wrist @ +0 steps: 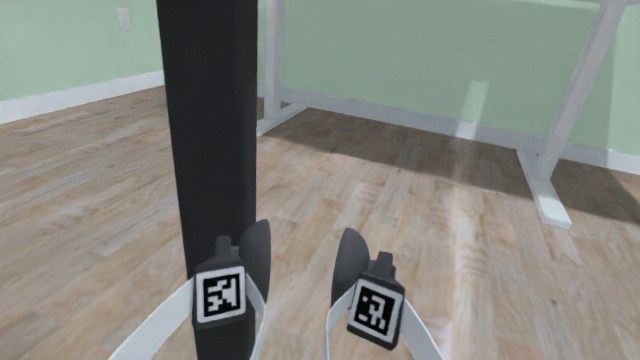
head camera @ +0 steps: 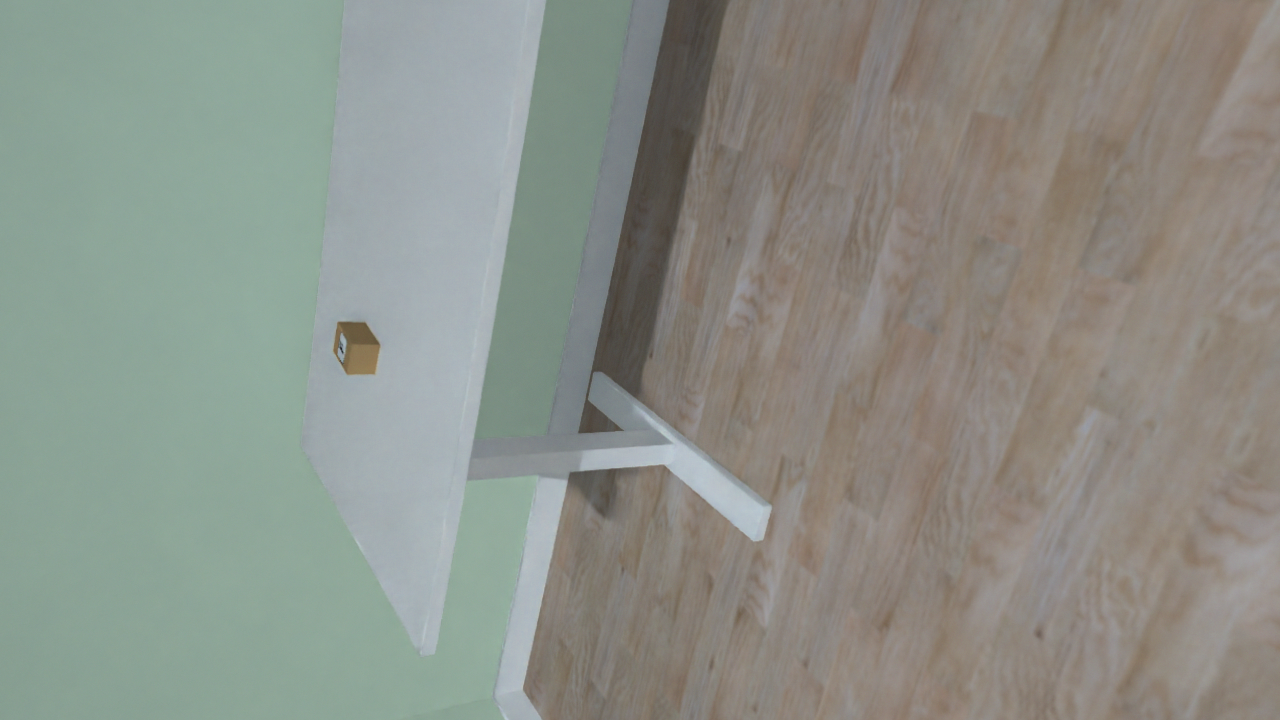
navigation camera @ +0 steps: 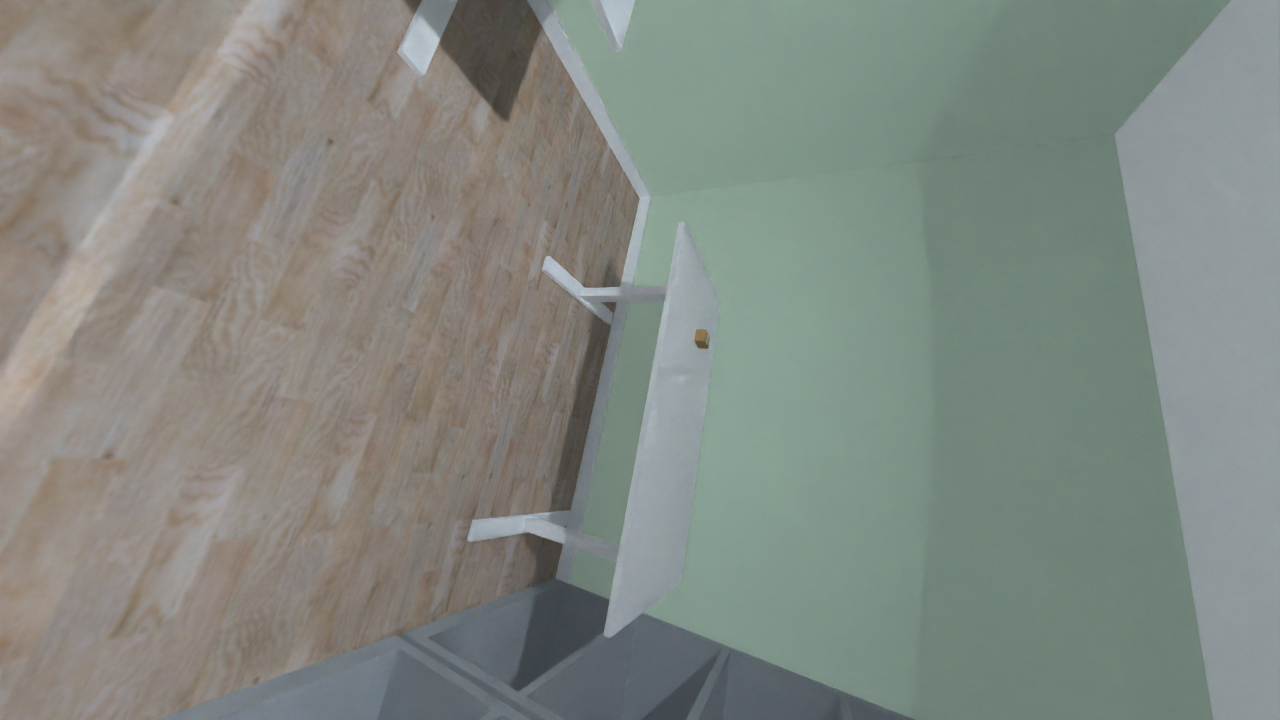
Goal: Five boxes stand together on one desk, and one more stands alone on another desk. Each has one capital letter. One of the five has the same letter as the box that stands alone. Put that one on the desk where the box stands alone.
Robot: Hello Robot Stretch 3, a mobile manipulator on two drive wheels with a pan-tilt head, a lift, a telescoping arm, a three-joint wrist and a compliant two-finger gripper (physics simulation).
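Frame: origin at the robot's base, x ahead, y left, z up, level; metres.
Where they show: gripper, fingertip midpoint: (wrist: 304, 251).
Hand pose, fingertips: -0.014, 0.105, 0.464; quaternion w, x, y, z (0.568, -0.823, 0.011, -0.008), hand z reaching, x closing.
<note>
After its pixels a point has its place, as x, y, z.
One small brown box (head camera: 361, 349) {1.723, 0.037, 0.752} (navigation camera: 701, 338) {1.724, 0.039, 0.755} stands alone on a long white desk (head camera: 411, 179) {1.572, -0.246, 0.720} (navigation camera: 662, 465) {1.375, -0.474, 0.720} against the green wall. The head and navigation views are turned sideways. The box has a white label with a dark letter, too small and slanted to read. It stands near the wall-side edge, towards one end of the desk. My gripper (wrist: 304, 251) {-0.014, 0.105, 0.464} is open and empty in the wrist view, over the wooden floor and apart from any desk. The group of five boxes does not show in these views.
A corner of another white desk (navigation camera: 615, 22) {0.901, 0.856, 0.720} and its foot (navigation camera: 425, 40) {0.859, 0.984, 0.025} show at the top of the navigation view. A grey compartment shelf (navigation camera: 465, 671) {0.783, -1.031, 0.316} stands beyond the desk's far end. In the wrist view, a black post (wrist: 215, 125) rises at left and white desk legs (wrist: 575, 100) {0.924, 1.179, 0.358} stand ahead.
</note>
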